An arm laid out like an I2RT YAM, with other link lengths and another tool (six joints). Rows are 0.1 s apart.
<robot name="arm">
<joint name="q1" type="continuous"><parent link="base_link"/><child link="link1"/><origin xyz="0.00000 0.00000 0.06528" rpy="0.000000 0.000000 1.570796"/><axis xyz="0 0 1"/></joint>
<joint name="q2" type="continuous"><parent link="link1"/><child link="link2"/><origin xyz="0.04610 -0.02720 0.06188" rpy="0.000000 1.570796 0.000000"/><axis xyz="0 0 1"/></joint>
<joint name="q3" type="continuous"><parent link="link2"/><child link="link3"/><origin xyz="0.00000 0.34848 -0.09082" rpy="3.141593 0.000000 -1.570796"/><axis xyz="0 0 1"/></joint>
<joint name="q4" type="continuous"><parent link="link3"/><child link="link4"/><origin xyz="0.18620 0.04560 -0.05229" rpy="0.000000 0.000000 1.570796"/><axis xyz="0 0 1"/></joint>
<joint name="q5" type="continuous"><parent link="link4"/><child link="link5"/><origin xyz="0.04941 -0.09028 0.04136" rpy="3.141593 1.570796 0.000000"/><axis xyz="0 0 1"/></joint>
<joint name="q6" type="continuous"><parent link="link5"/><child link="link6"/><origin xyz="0.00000 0.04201 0.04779" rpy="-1.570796 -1.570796 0.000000"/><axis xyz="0 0 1"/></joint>
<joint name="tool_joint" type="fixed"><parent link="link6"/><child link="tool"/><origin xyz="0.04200 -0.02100 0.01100" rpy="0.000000 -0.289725 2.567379"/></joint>
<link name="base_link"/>
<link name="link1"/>
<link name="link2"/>
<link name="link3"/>
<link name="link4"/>
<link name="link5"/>
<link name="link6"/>
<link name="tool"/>
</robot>
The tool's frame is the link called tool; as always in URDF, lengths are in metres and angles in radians. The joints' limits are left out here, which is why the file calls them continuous.
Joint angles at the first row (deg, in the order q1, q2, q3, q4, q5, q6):
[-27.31 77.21 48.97 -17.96 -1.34 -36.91]
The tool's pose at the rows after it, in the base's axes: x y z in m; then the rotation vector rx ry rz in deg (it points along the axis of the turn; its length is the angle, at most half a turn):
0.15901 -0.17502 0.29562 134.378 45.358 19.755
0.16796 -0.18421 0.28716 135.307 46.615 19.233
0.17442 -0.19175 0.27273 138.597 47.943 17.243
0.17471 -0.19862 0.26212 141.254 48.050 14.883
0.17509 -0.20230 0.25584 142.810 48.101 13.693
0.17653 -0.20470 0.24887 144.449 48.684 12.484
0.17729 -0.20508 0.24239 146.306 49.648 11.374
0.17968 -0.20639 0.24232 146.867 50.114 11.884
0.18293 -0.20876 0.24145 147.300 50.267 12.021
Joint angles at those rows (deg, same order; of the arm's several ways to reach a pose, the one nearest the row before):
[-29.76 77.76 47.59 -16.18 -3.64 -38.78]
[-30.83 80.86 47.64 -14.52 -4.95 -39.90]
[-31.81 84.58 47.66 -14.53 -6.15 -40.18]
[-33.17 87.11 47.66 -14.96 -6.59 -40.53]
[-33.87 88.60 47.66 -15.14 -6.90 -40.64]
[-34.20 90.19 47.66 -15.44 -7.22 -40.73]
[-34.28 91.50 47.68 -16.29 -7.73 -40.73]
[-34.39 92.01 48.47 -16.97 -8.49 -40.77]
[-34.50 92.82 49.23 -17.26 -8.86 -40.75]

